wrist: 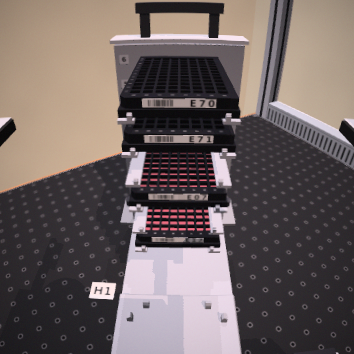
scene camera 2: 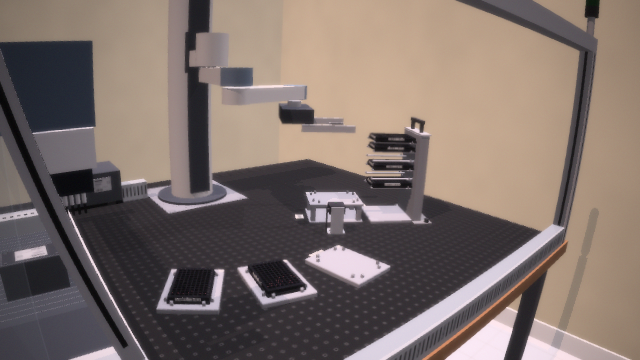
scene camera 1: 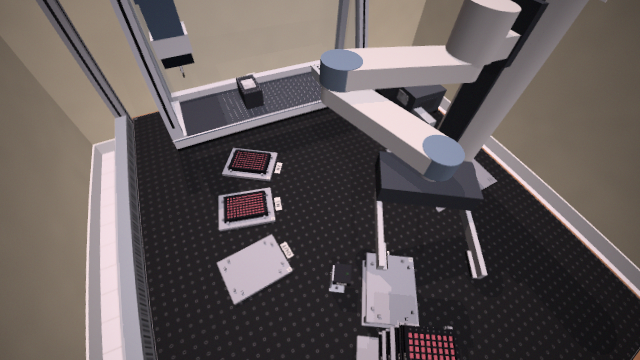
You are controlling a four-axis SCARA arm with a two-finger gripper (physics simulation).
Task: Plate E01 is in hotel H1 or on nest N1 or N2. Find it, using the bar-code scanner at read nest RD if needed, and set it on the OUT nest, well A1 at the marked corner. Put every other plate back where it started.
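Frame: origin at the arm's base, x right, y up, z back, level; centimetres.
Seen in the pictures: gripper, fingertip midpoint: [wrist: 177, 100] [scene camera 2: 348, 125] [scene camera 1: 431, 272]; arm's base, link origin: [scene camera 2: 192, 197].
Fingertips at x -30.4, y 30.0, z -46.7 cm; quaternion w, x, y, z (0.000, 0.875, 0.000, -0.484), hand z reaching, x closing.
Pixels of each thing's middle, then the offset from my fingertips to it. "*": a spot on its surface instead. Level surfaces: height alone.
- nest RD, body centre: [scene camera 1: 388, 290] [scene camera 2: 333, 205] dx +2.9, dy -25.2, dz +1.8 cm
- facing hotel H1, body centre: [wrist: 178, 153] [scene camera 2: 398, 167] dx -14.1, dy -13.0, dz -9.0 cm
- plate E70, body centre: [wrist: 178, 79] [scene camera 2: 392, 137] dx -11.7, dy -3.5, dz -7.5 cm
- plate E71, body centre: [wrist: 178, 108] [scene camera 2: 391, 146] dx -11.7, dy -6.3, dz -7.5 cm
- lowest plate, body centre: [wrist: 177, 199] [scene camera 2: 388, 181] dx -11.7, dy -17.6, dz -7.5 cm
- OUT nest, body centre: [scene camera 2: 347, 263] [scene camera 1: 254, 266] dx +23.6, dy -27.7, dz -26.1 cm
- bar-code scanner, body centre: [scene camera 1: 340, 278] [scene camera 2: 335, 217] dx +10.7, dy -24.6, dz -7.8 cm
- framed deck with a dark box, surface height: dy -16.9 cm
- H1 label, surface spot: [wrist: 102, 290] * dx -12.2, dy -28.7, dz +3.7 cm
My gripper [scene camera 1: 430, 267] [scene camera 2: 348, 125] [wrist: 177, 131] is open and empty, its fingers wide apart. It hangs above read nest RD [scene camera 1: 392, 295] [scene camera 2: 332, 199] [wrist: 175, 327], facing hotel H1 [scene camera 2: 419, 175] [wrist: 179, 39]. The hotel holds plate E70 [wrist: 177, 77] on top, plate E71 [wrist: 175, 139] below, then a plate [wrist: 175, 196] that seems to read E07, and a lowest plate [wrist: 177, 240] with an unreadable label. A plate [scene camera 1: 245, 206] [scene camera 2: 277, 277] sits on N1 and another plate [scene camera 1: 250, 161] [scene camera 2: 192, 285] on N2. The OUT nest [scene camera 1: 255, 270] [scene camera 2: 348, 265] holds no plate.
The bar-code scanner [scene camera 1: 342, 274] [scene camera 2: 336, 217] stands beside RD, on the OUT side. The arm's column [scene camera 2: 182, 150] stands behind. A framed deck with a dark box [scene camera 1: 250, 92] is at the back in scene camera 1. The H1 label [wrist: 102, 290] lies left of the hotel base.
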